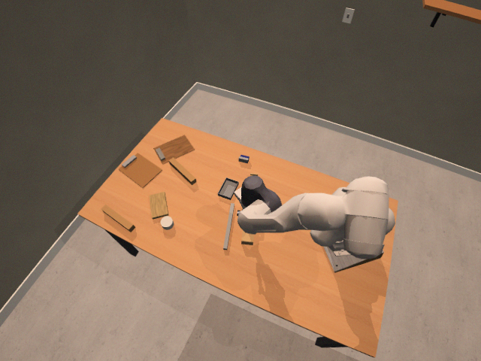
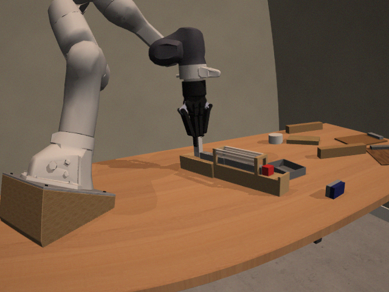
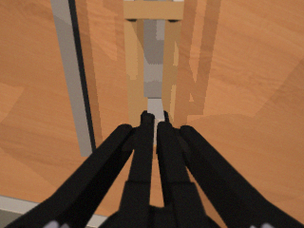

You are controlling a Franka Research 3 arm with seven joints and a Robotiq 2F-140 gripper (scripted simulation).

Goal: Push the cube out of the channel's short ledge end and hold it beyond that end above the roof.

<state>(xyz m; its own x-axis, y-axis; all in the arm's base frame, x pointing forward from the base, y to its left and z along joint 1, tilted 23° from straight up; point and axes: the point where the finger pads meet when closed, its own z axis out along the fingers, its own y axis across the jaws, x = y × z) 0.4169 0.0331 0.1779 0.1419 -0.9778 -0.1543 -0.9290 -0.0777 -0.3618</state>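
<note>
Now: hand 50 mm short of the red cube, 280 mm to the left of it and 20 mm above it. The rest, counted from my hand: channel 30 mm ahead, 170 mm to the right, 20 mm below; then long grey bar 110 mm ahead, 70 mm below; then short grey bar 10 mm ahead, 70 mm to the right, 30 mm below.
</note>
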